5 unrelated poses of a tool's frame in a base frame.
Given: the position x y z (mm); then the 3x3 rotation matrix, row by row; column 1 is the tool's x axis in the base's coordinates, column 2 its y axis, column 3 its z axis. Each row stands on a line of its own.
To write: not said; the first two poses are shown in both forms.
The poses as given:
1:
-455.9 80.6 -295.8
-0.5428 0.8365 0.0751
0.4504 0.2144 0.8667
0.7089 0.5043 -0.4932
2:
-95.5 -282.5 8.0
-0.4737 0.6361 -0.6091
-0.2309 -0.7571 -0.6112
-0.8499 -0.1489 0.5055
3:
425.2 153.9 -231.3
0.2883 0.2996 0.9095
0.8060 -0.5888 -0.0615
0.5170 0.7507 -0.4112
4:
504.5 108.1 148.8
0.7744 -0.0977 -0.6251
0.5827 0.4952 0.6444
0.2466 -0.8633 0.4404
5:
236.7 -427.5 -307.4
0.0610 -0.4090 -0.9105
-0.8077 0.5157 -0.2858
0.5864 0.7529 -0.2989
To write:
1: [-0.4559 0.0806 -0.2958 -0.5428 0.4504 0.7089 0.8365 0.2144 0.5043]
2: [-0.0955 -0.2825 0.0080 -0.4737 -0.2309 -0.8499 0.6361 -0.7571 -0.1489]
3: [0.4252 0.1539 -0.2313 0.2883 0.8060 0.5170 0.2996 -0.5888 0.7507]
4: [0.5045 0.1081 0.1488 0.7744 0.5827 0.2466 -0.0977 0.4952 -0.8633]
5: [0.2367 -0.4275 -0.3074 0.0610 -0.8077 0.5864 -0.4090 0.5157 0.7529]
